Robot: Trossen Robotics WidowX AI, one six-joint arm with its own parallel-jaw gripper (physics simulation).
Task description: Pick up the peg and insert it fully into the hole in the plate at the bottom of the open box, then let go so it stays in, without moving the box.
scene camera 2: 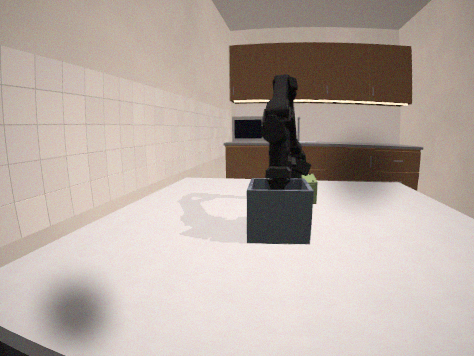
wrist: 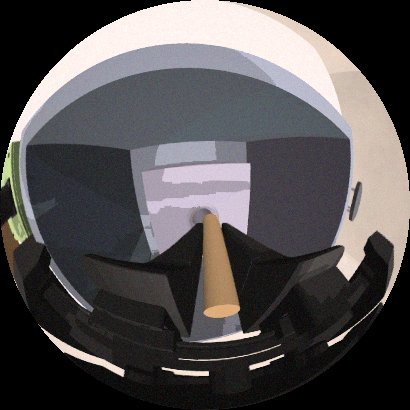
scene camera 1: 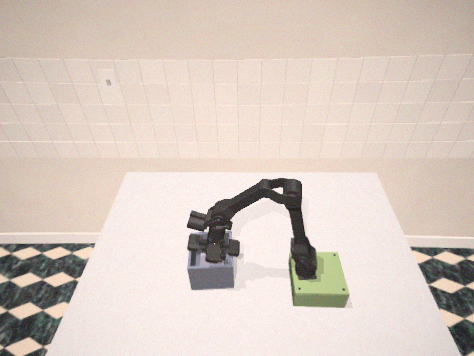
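Seen in the pictures: gripper, fingertip midpoint: (wrist: pixel 211 228); arm's base at its link origin: (scene camera 1: pixel 305 271).
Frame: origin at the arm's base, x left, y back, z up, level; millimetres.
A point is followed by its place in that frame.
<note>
A tan round peg (wrist: pixel 220 270) {x -80, y -332, z 41 mm} is held between the fingers of my gripper (wrist: pixel 211 228) {x -86, y -340, z -4 mm}, its far end pointing down into the open box. The grey-blue box (scene camera 1: pixel 212 277) {x -6, y -335, z -4 mm} (scene camera 2: pixel 280 217) {x -86, y -418, z -11 mm} (wrist: pixel 300 175) {x -48, y -408, z 14 mm} stands on the table, and my fingertips reach down inside its walls. The pale plate (wrist: pixel 200 175) {x -50, y -339, z -24 mm} lies at the box's bottom. The round hole (wrist: pixel 198 215) shows just left of the peg's far end in the wrist view and is partly covered by it. How far the peg's tip is above the plate is hard to tell. The peg is hidden in both scene views.
The box walls surround the fingers closely. The green base block (scene camera 1: pixel 325 275) (scene camera 2: pixel 312 190) stands to the right of the box in the first scene view and carries the arm. The white table (scene camera 1: pixel 165 320) {x 98, y -503, z -82 mm} (scene camera 2: pixel 200 300) {x -231, y -658, z -82 mm} holds both. A tiled wall (scene camera 1: pixel 250 110) rises behind it.
</note>
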